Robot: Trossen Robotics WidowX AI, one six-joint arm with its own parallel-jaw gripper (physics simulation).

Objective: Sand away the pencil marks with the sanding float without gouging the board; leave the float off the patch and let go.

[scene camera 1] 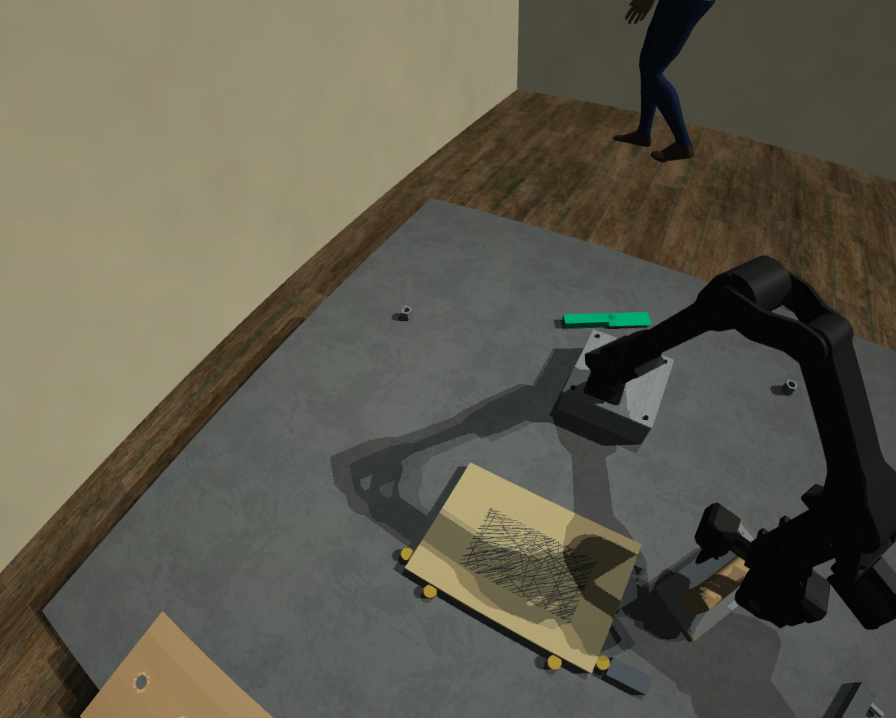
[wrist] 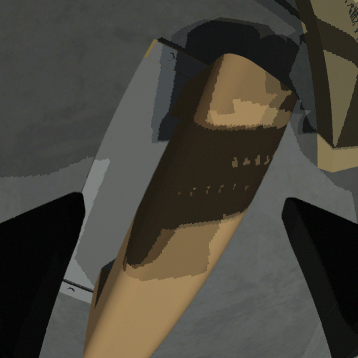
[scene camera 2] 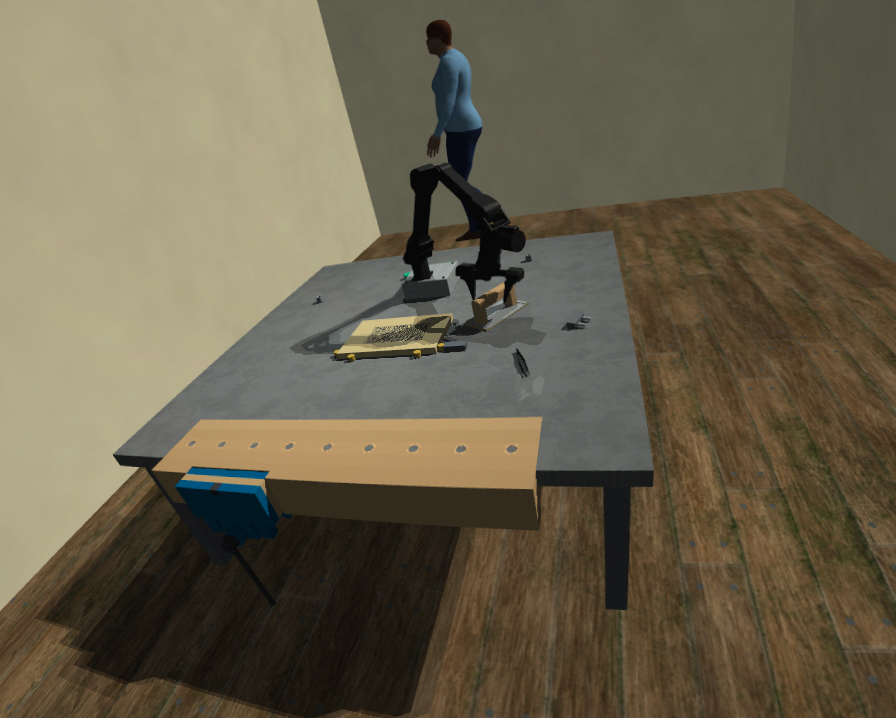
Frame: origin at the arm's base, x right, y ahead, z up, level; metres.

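Seen in the pictures: gripper, fingertip midpoint: (scene camera 1: 722,579) (wrist: 187,206) (scene camera 2: 488,301); arm's base, link origin: (scene camera 1: 605,385) (scene camera 2: 422,276).
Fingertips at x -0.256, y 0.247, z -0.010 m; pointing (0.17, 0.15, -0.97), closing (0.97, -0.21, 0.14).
Offsets run from my fingertips to a thing's top centre. "spot": to the spot under its first point.
The sanding float {dx -0.014, dy -0.015, dz +0.025 m} (scene camera 1: 714,588) (scene camera 2: 486,305) (wrist: 210,200) rests on the table, its grey plate down and its tan wooden handle up. It is beside the board's right end in scene camera 1. My gripper (scene camera 1: 741,589) (scene camera 2: 491,298) (wrist: 187,206) is open, with its fingers spread on both sides of the handle and a gap on each side in the wrist view. In scene camera 1 the arm hides part of the float. The pale yellow board {dx +0.274, dy +0.074, dz -0.032 m} (scene camera 1: 508,495) (scene camera 2: 355,349) (wrist: 345,95) lies flat with dense pencil marks {spot: dx +0.265, dy +0.073, dz -0.032 m} (scene camera 1: 531,560) (scene camera 2: 396,333) on its upper face.
Yellow round pegs {dx +0.380, dy +0.178, dz -0.036 m} (scene camera 1: 430,591) and a grey block {dx +0.080, dy +0.166, dz -0.036 m} (scene camera 1: 628,676) (scene camera 2: 453,347) sit at the board's edge. A green bar {dx +0.295, dy -0.452, dz -0.034 m} (scene camera 1: 607,320) lies behind the arm's base (scene camera 1: 650,385). A dark tool {dx -0.101, dy +0.270, dz -0.040 m} (scene camera 2: 521,362) lies nearer the wooden beam (scene camera 2: 336,467) with a blue vise {spot: dx +0.521, dy +0.675, dz -0.096 m} (scene camera 2: 224,504).
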